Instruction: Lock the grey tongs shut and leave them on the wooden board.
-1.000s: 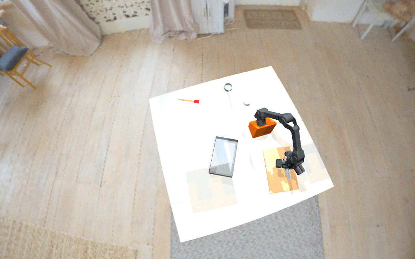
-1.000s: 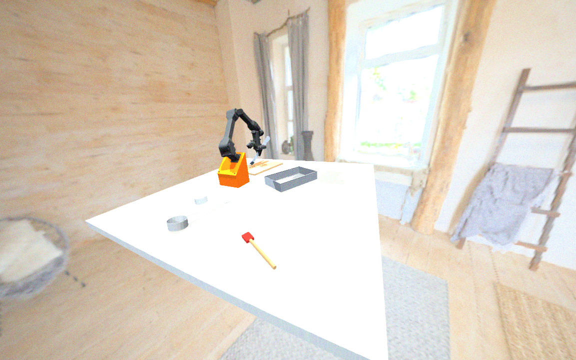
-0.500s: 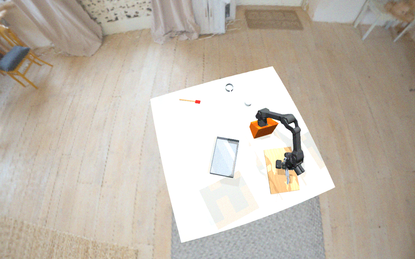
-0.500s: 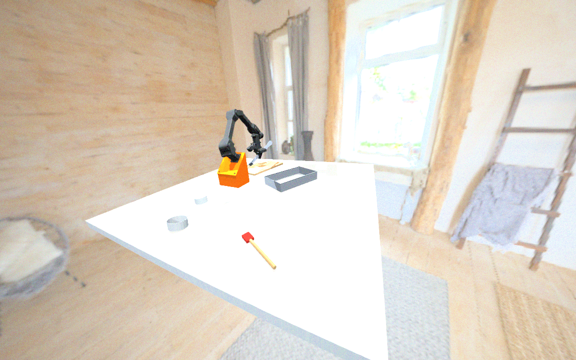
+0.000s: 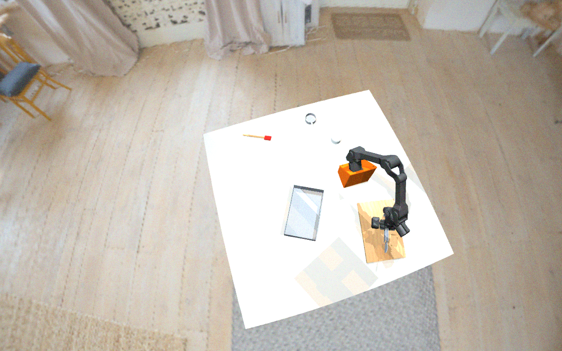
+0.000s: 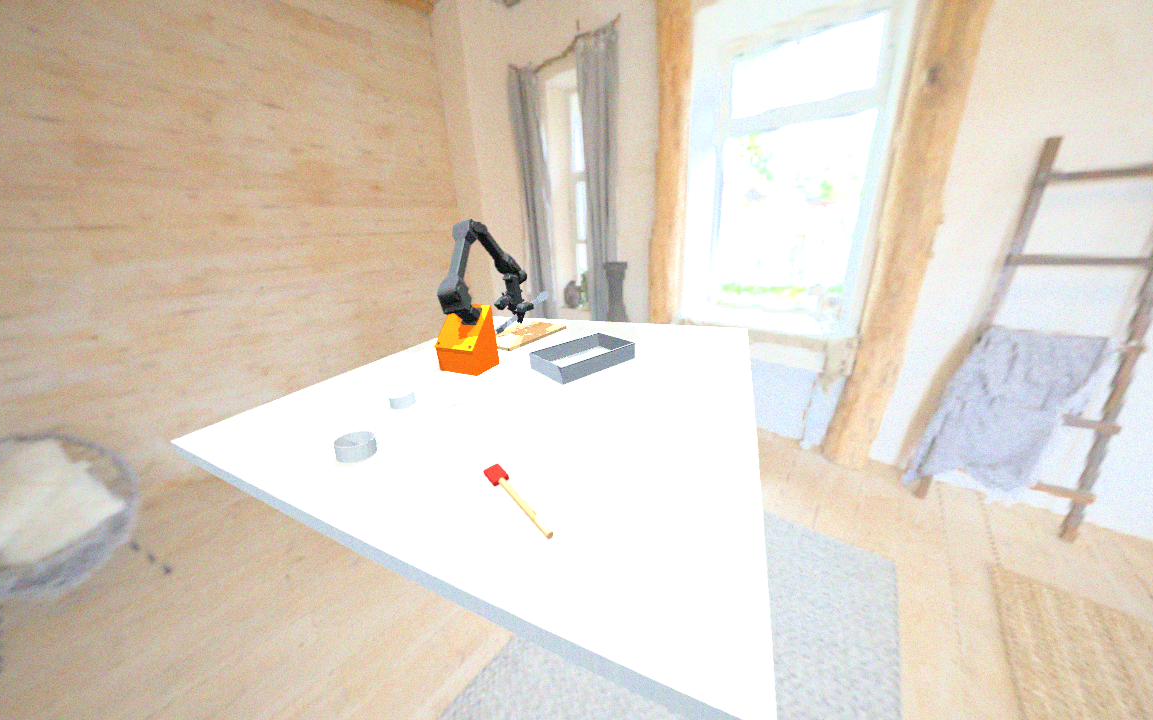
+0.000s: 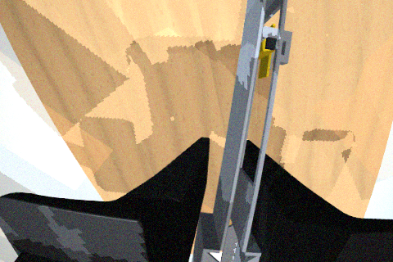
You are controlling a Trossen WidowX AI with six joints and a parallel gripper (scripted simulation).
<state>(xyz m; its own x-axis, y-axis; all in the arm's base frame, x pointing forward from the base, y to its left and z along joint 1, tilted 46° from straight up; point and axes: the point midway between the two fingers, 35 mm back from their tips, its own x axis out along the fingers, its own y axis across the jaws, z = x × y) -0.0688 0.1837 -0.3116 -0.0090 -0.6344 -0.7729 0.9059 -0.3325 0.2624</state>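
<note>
The wooden board lies 50 mm below my gripper tip. Also, from my gripper tip: roasting tin 410 mm ahead, 240 mm to the right, 30 mm below; yellow lock piece 40 mm to the right, 30 mm behind, 10 mm above.
</note>
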